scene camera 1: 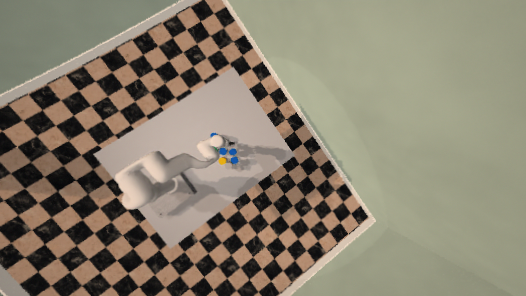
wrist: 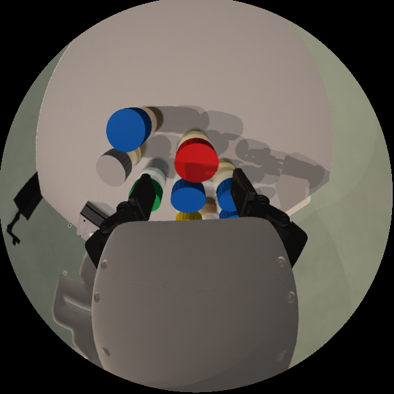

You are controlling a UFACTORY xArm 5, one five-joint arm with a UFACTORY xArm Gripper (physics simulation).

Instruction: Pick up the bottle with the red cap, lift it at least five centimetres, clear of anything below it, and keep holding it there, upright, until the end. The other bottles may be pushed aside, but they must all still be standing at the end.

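Frame: origin at the arm's base, x ahead, y left, z up, level; millimetres.
Seen in the pictures: arm's base, origin of the base link: [scene camera 1: 169,184].
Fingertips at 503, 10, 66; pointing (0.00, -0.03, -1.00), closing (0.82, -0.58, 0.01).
Offsets run from my fingertips to a thing's top centre, as dx, dy, dz. Level surfaces: height alone.
The red-capped bottle [wrist: 196,160] stands upright in the wrist view, in front of the fingertips and between their two lines. It does not show in the scene view, where the arm covers that spot. My gripper [wrist: 191,181] is open and empty. Its left finger overlaps the green-capped bottle [wrist: 157,194] in the wrist view, and its right finger overlaps a blue-capped bottle [wrist: 226,195]. Another blue-capped bottle [wrist: 188,195] stands right behind the red one, with a yellow cap @(-87, -97, -29) [scene camera 1: 222,161] [wrist: 189,216] behind it. Finger height above the table is hard to tell.
A large blue-capped bottle [scene camera 1: 214,135] [wrist: 127,130] and a grey-white-capped bottle [wrist: 112,167] stand to the left in the wrist view. Another blue cap @(-11, -147, -29) [scene camera 1: 234,160] [wrist: 229,214] shows at the lower right of the group. The bottles stand on the grey table @(dz -134) [scene camera 1: 195,105].
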